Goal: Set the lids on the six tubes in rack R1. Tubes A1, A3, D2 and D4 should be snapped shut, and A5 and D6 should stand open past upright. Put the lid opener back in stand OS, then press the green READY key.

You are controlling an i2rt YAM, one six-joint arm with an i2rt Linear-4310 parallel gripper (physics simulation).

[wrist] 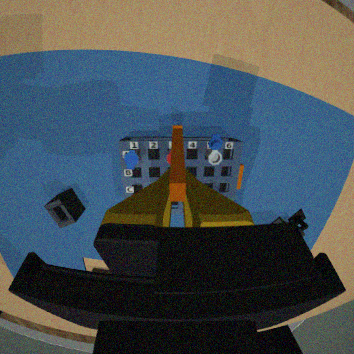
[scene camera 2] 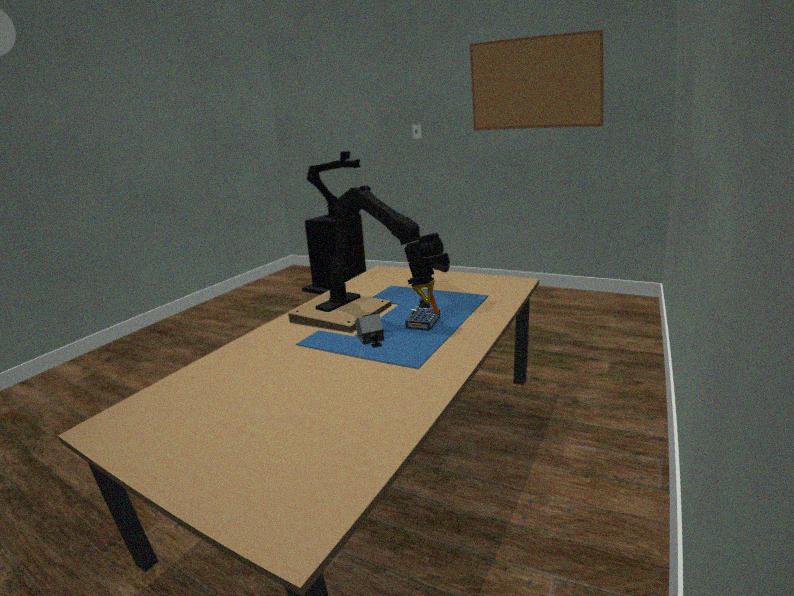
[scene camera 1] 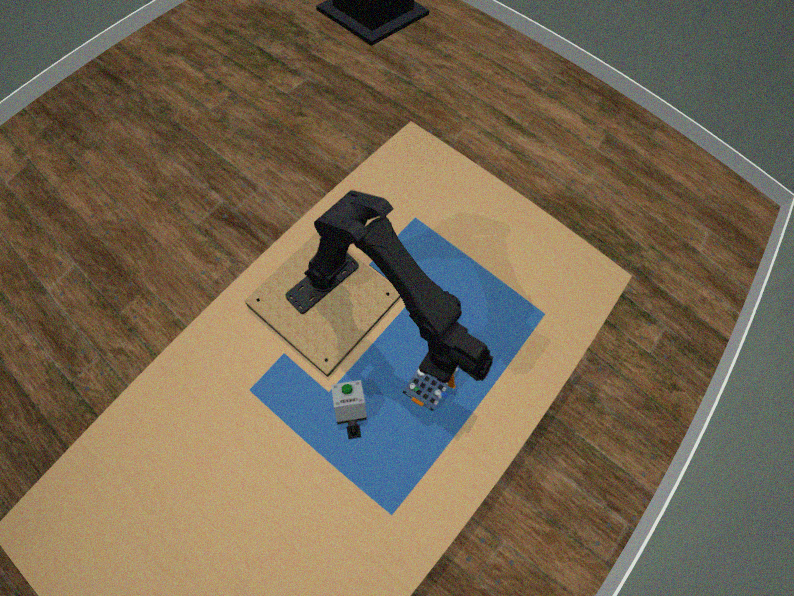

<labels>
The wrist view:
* my gripper: 176, 175
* orange and black tool: 177, 182, gripped by my gripper
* blue mat: 72, 106
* dark stand: 65, 207
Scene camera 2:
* grey box with green button: 369, 328
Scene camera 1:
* blue mat: 400, 440
</labels>
